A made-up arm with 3 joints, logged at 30 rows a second.
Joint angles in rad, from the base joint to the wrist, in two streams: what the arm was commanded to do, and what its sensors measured. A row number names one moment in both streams.
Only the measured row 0 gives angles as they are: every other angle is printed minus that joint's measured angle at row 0.
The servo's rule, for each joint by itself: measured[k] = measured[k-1] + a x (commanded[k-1-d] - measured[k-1]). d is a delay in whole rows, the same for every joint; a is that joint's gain. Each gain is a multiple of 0.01, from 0.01 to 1. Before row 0 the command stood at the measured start. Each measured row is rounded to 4 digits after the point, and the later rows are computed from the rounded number. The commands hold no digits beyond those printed.
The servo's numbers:
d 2
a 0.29 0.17 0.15
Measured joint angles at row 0:
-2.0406, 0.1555, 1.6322
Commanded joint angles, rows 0 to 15:
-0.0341, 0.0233, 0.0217
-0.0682, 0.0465, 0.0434
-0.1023, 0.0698, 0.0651
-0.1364, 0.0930, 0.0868
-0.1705, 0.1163, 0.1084
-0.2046, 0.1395, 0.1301
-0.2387, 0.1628, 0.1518
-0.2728, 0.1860, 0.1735
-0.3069, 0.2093, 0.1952
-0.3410, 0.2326, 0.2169
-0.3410, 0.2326, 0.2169
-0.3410, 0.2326, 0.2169
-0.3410, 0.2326, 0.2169
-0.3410, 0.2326, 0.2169
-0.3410, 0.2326, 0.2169
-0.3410, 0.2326, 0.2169
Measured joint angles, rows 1 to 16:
0.0000, 0.0000, 0.0000
0.0000, 0.0000, 0.0000
-0.0099, 0.0040, 0.0033
-0.0268, 0.0112, 0.0093
-0.0487, 0.0212, 0.0177
-0.0741, 0.0334, 0.0281
-0.1021, 0.0475, 0.0401
-0.1318, 0.0631, 0.0536
-0.1628, 0.0800, 0.0683
-0.1947, 0.0980, 0.0841
-0.2272, 0.1169, 0.1008
-0.2602, 0.1366, 0.1182
-0.2836, 0.1529, 0.1330
-0.3002, 0.1664, 0.1456
-0.3120, 0.1777, 0.1563
-0.3204, 0.1870, 0.1654

